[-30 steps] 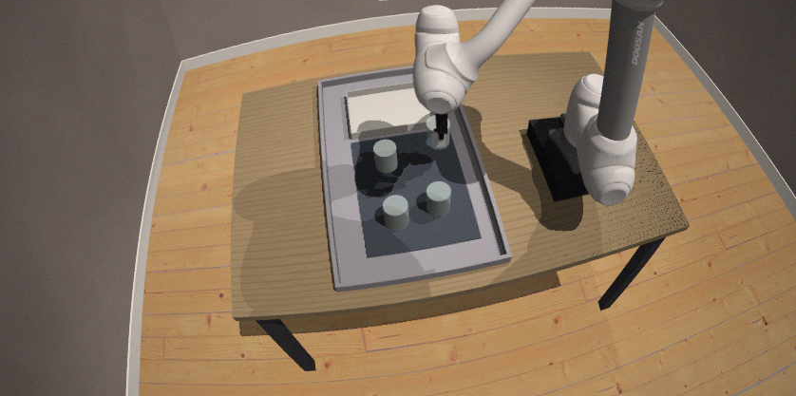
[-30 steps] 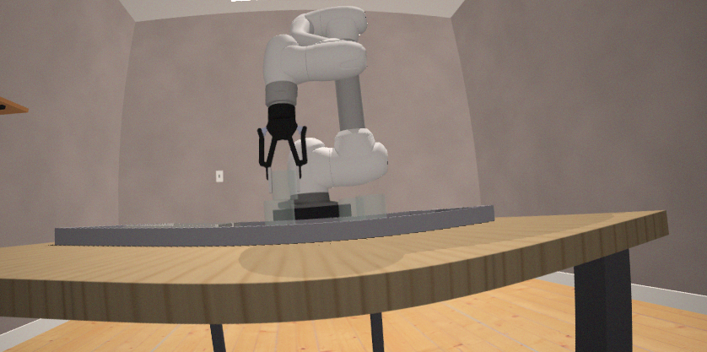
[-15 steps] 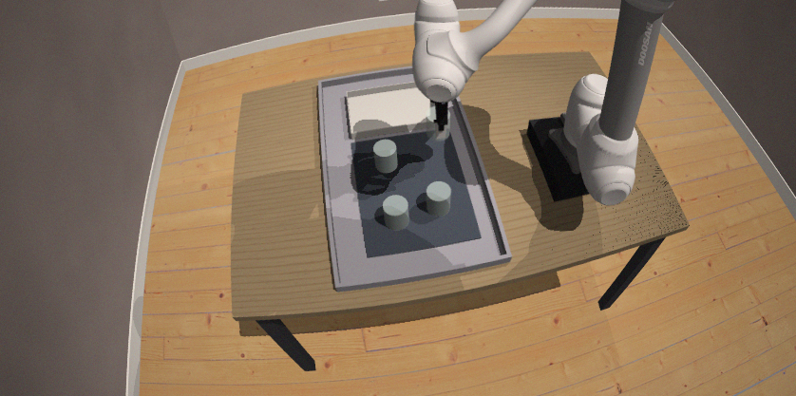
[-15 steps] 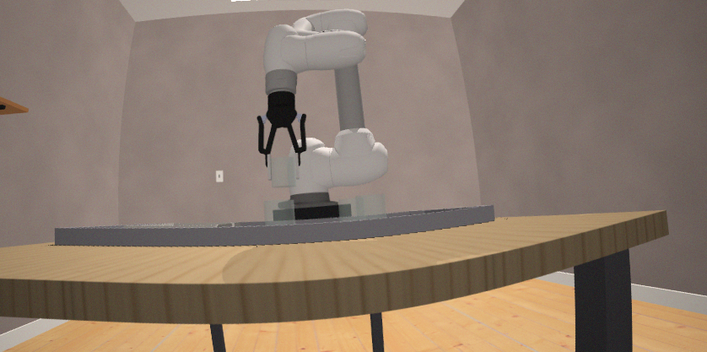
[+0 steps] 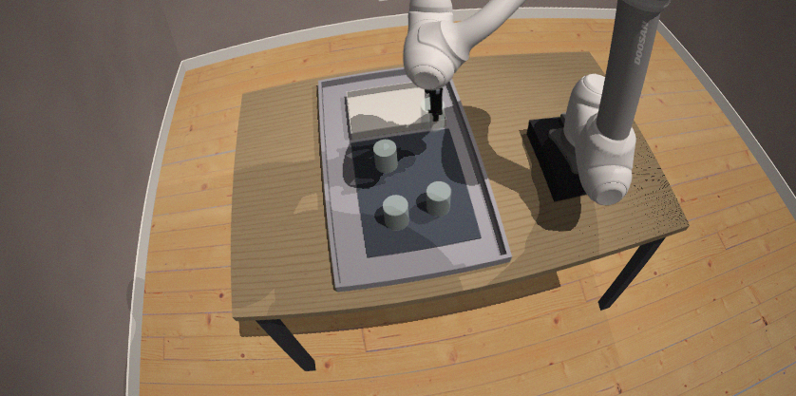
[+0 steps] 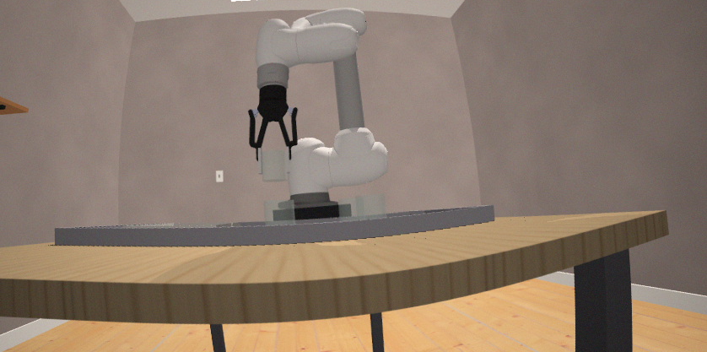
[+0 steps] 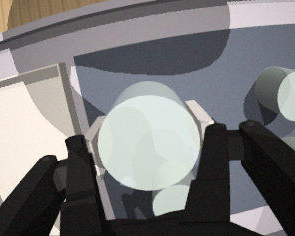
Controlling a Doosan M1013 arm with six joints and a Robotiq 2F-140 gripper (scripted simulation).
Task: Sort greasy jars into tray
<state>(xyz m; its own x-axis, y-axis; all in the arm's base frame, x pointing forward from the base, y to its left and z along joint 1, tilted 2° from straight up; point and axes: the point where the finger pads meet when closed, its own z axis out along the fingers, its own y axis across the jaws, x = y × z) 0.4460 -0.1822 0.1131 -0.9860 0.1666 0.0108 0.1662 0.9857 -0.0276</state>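
My hand is 220 mm to the left of the white tray, 170 mm above it and 50 mm short of it. Round my hand: grey steel table top (180 mm below, 100 mm ahead, 10 mm to the right); then dark drying mat (180 mm below, 100 mm to the left, 100 mm ahead).
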